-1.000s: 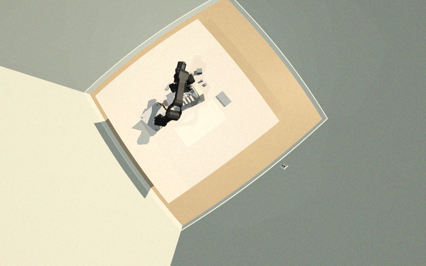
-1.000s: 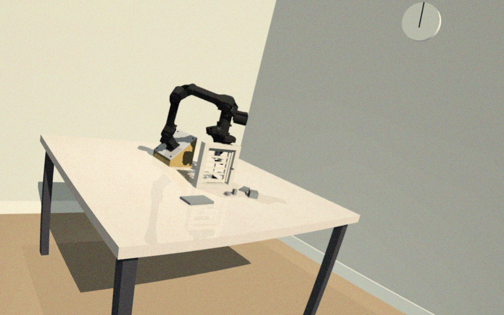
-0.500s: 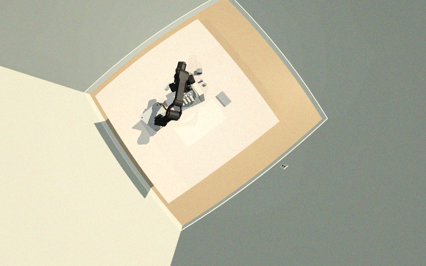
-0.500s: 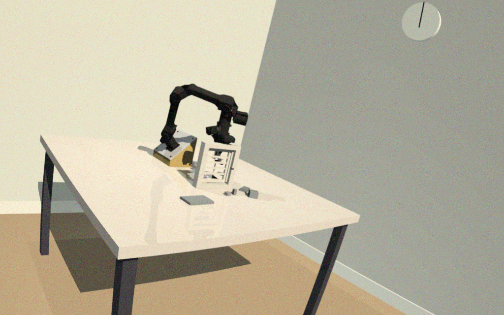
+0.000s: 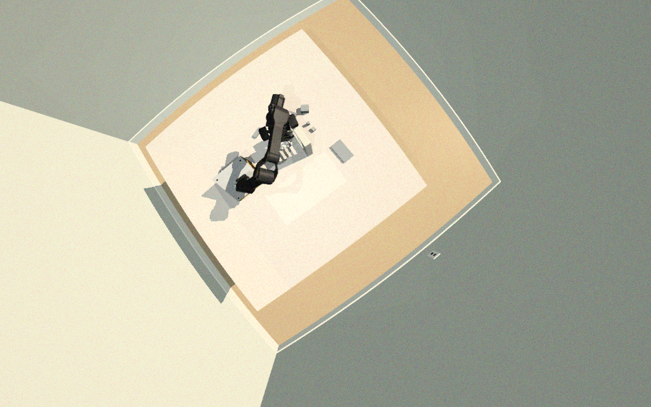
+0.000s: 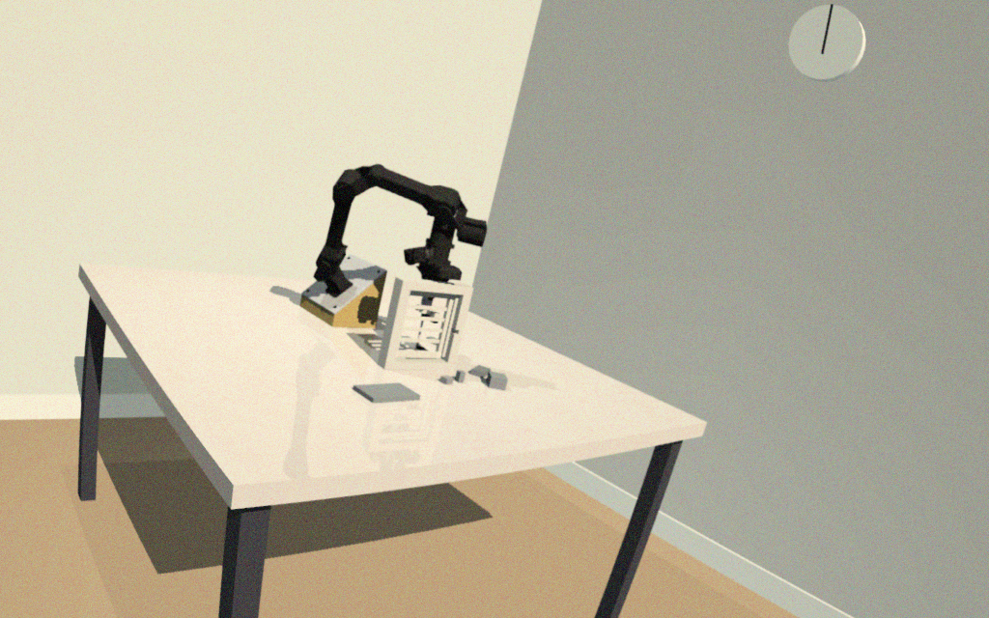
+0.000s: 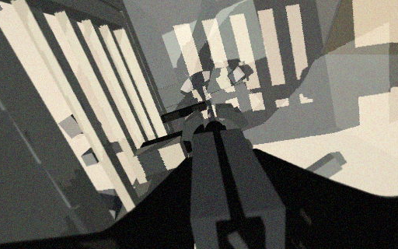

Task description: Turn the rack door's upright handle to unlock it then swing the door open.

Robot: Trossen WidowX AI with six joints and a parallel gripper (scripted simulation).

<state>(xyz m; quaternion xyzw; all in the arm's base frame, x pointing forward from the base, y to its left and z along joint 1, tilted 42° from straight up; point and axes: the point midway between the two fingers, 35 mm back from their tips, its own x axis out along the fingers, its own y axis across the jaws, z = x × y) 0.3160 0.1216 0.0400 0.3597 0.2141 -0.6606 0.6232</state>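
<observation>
Right now the door handle is 3 cm below my gripper tip and 1 cm to the right of it. Also, from my gripper tip: flat grey plate (23 cm to the right, 23 cm ahead, 15 cm below).
</observation>
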